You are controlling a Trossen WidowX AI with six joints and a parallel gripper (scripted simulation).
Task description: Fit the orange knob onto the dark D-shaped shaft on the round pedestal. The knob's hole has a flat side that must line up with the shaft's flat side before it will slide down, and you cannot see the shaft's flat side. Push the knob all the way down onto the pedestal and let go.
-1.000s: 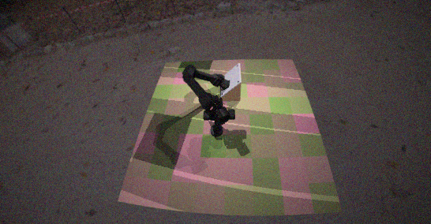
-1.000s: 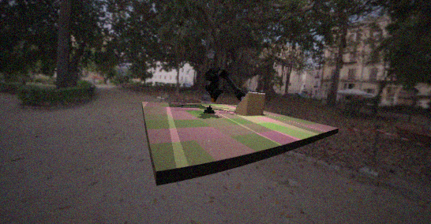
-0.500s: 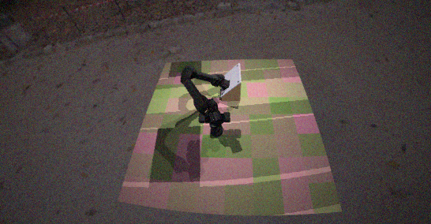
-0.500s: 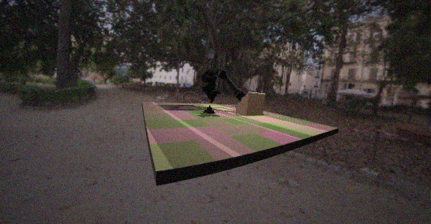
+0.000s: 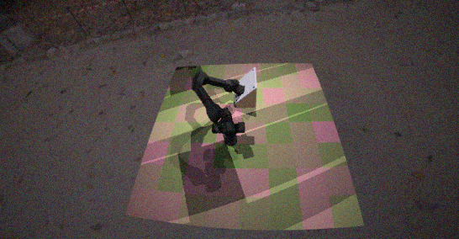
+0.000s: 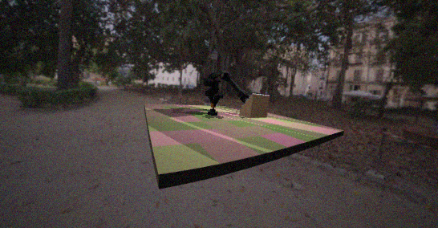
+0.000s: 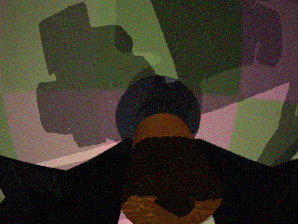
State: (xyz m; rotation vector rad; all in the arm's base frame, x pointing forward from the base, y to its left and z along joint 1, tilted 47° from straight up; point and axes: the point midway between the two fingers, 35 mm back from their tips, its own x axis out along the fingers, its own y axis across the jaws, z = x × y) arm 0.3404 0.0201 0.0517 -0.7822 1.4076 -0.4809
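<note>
Right now the orange knob is 2 cm above my gripper tip. Round my gripper tip: round dark pedestal: 4 cm below.
</note>
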